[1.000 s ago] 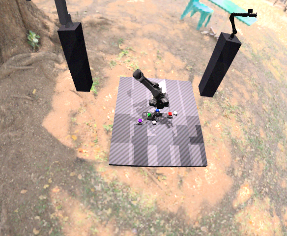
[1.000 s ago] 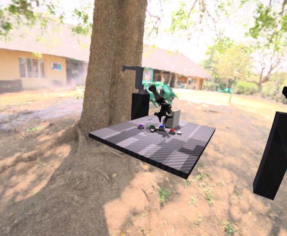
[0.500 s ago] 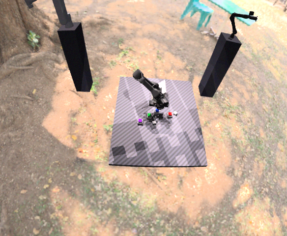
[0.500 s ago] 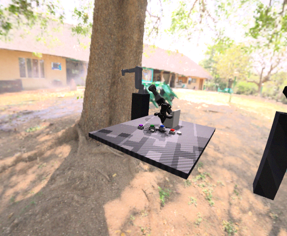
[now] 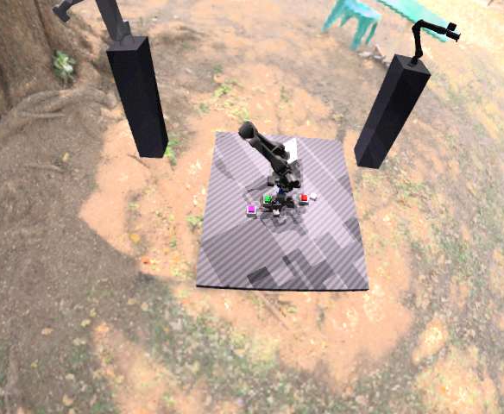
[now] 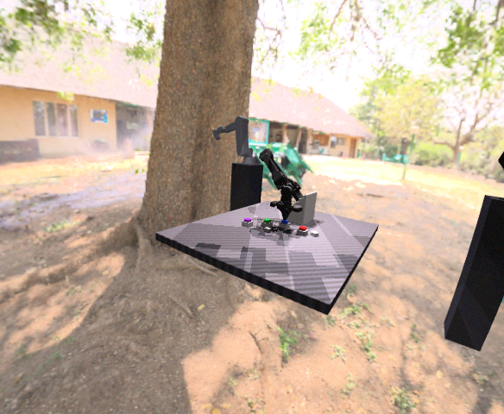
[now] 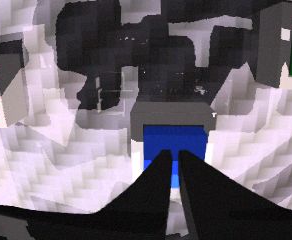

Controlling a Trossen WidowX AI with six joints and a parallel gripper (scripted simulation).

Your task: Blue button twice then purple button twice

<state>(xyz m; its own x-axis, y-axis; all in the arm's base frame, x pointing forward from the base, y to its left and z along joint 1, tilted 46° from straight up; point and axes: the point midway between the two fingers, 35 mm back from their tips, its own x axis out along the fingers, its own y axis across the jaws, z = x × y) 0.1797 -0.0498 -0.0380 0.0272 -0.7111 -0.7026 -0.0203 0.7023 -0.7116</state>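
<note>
Now: the blue button 10 mm below my gripper tip. Round my gripper tip: green button (60 mm ahead, 80 mm to the right, 10 mm below); then white block (190 mm to the left, 30 mm below); then red button (30 mm ahead, 130 mm to the left, 10 mm below).
</note>
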